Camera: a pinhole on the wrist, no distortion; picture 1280 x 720 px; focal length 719.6 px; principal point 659.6 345.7 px. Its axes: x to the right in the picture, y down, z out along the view. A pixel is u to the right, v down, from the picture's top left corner.
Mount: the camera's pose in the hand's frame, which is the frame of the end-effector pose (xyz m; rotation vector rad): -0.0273 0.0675 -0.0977 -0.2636 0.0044 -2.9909
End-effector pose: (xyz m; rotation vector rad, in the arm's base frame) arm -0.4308 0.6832 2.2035 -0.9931 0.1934 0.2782
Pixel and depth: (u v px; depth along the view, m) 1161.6 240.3 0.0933
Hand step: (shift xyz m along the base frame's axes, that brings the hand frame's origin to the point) -0.0953 0.0315 -0.0332
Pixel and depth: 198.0 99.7 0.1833
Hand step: 0.0602 0.1452 -0.1153
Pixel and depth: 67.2 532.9 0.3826
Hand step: 0.3438 0.2478 0.0031
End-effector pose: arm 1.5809 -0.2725 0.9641 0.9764 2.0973 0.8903
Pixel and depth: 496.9 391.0 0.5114
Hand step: 0.2277 0.2899 -0.2184
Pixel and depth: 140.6 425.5 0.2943
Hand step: 0.0246 0.2720 -0.0964
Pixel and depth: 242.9 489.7 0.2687
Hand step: 0.0306 0.2066 -0.0952
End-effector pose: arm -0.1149 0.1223 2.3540 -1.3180 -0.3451 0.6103
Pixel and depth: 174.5 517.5 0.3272
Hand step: 0.0942 0.3019 -0.0062
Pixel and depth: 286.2 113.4 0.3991
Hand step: -0.0167 0.3709 -0.1826
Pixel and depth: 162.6 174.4 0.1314
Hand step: 0.0297 0.0748 -0.1130
